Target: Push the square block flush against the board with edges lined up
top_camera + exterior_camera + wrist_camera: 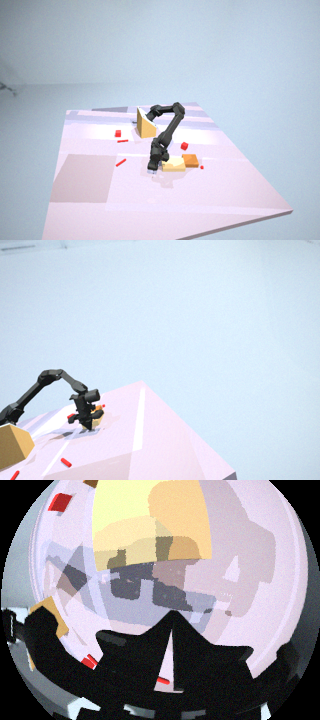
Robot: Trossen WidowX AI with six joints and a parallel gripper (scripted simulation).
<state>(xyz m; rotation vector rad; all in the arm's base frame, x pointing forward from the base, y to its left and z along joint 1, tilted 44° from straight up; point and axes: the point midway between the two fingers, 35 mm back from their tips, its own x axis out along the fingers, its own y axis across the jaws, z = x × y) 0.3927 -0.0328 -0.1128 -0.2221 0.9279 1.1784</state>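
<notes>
The pale yellow board lies 13 cm to the left of my gripper tip and 2 cm ahead of it. The rest, counted from my gripper tip: orange square block: 26 cm to the left, 3 cm ahead; then tiny red cube: 31 cm to the left, 10 cm ahead.
</notes>
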